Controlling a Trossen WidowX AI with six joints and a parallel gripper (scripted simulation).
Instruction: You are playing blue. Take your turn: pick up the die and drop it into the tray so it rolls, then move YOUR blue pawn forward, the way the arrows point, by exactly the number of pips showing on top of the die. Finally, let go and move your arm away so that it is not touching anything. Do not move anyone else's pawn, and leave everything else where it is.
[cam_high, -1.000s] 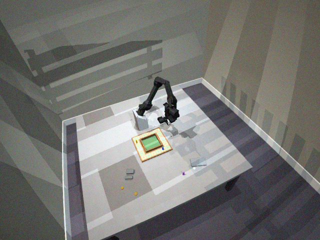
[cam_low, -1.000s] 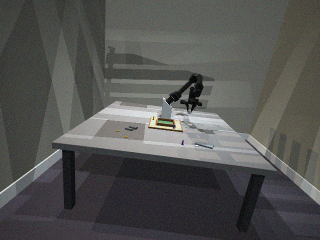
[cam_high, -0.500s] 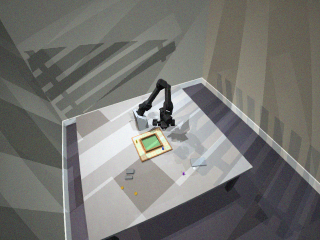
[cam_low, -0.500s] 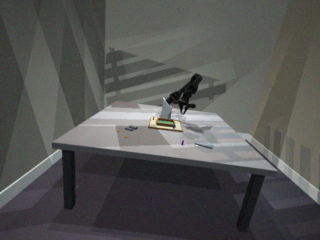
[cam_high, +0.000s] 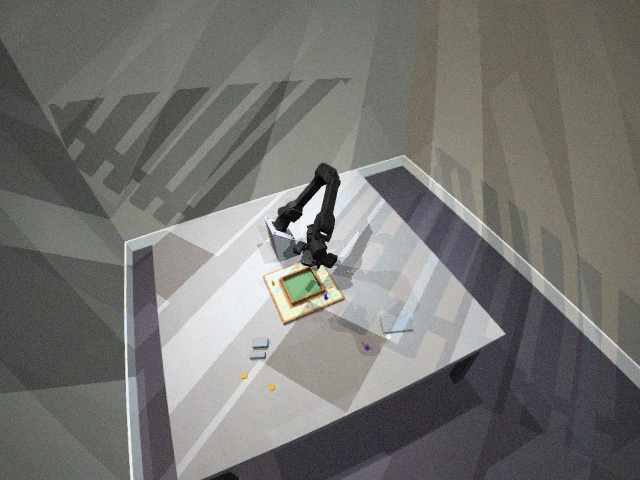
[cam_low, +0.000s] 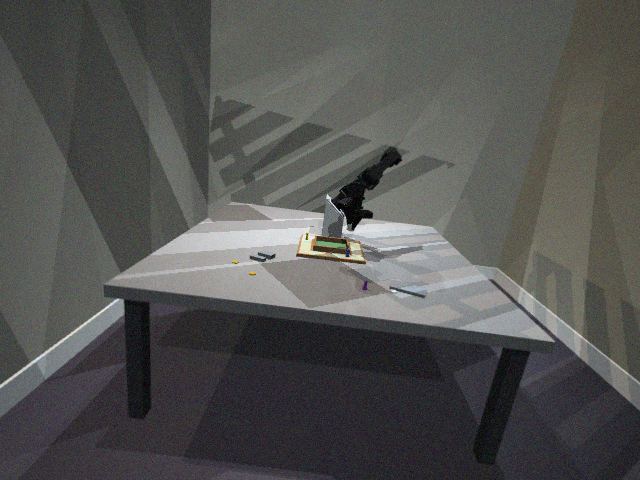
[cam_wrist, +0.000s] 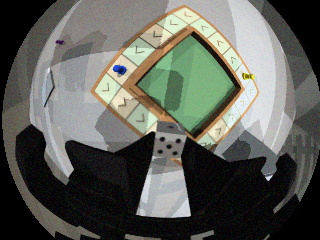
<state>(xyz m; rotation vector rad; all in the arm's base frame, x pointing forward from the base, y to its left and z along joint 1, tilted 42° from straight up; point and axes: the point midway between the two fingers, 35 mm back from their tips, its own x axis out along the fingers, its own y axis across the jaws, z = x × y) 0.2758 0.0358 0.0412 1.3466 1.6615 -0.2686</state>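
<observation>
The blue pawn is 11 cm ahead of my gripper tip, 8 cm below it and 1 cm to the right of it. Also, from my gripper tip: yellow pawn: 18 cm to the right, 8 cm below, 8 cm behind; green tray: 10 cm below, 7 cm to the right, 1 cm behind; white die: right at my gripper tip.
</observation>
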